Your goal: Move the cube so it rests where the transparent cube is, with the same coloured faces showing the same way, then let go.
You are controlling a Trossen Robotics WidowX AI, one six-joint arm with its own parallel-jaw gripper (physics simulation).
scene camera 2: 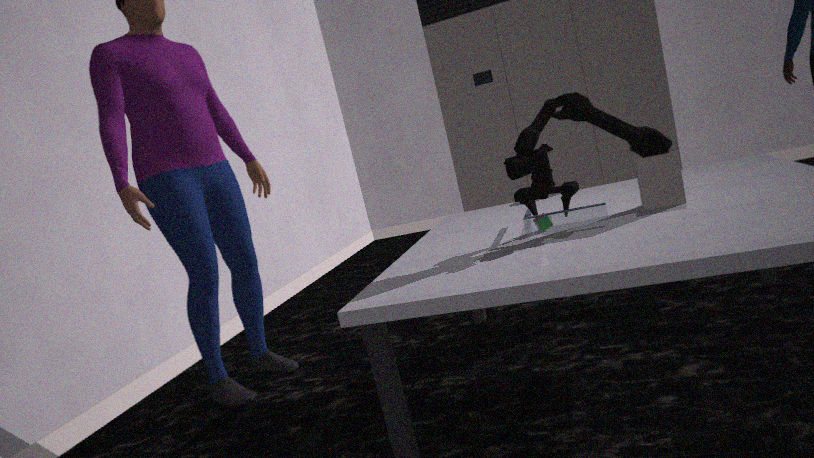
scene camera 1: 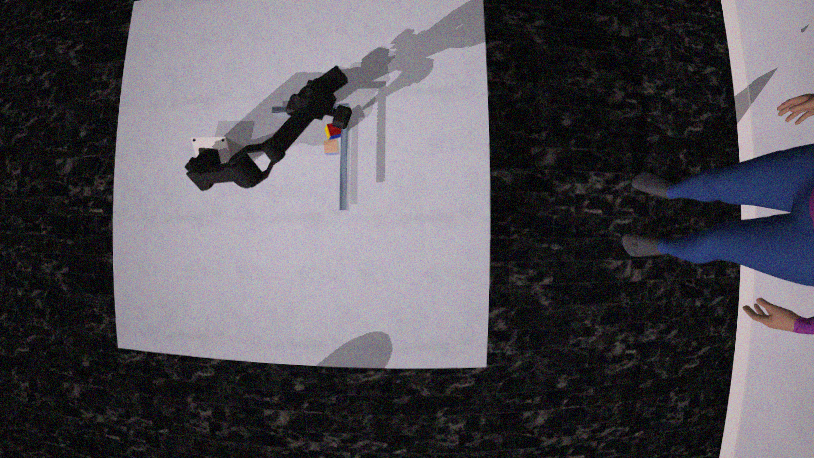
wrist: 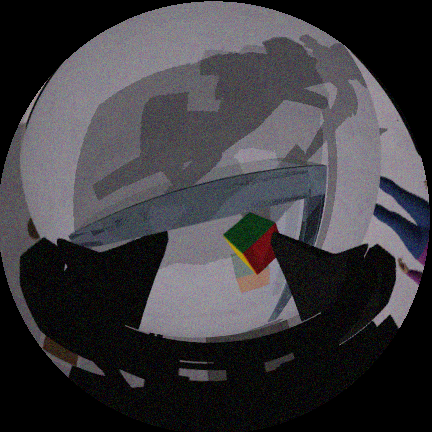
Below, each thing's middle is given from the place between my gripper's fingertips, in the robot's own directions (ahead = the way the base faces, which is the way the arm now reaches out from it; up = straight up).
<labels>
I see my gripper 11 cm to the left of the thin L-shaped frame [scene camera 1: 345, 133], 3 cm past it and 1 cm above it.
</labels>
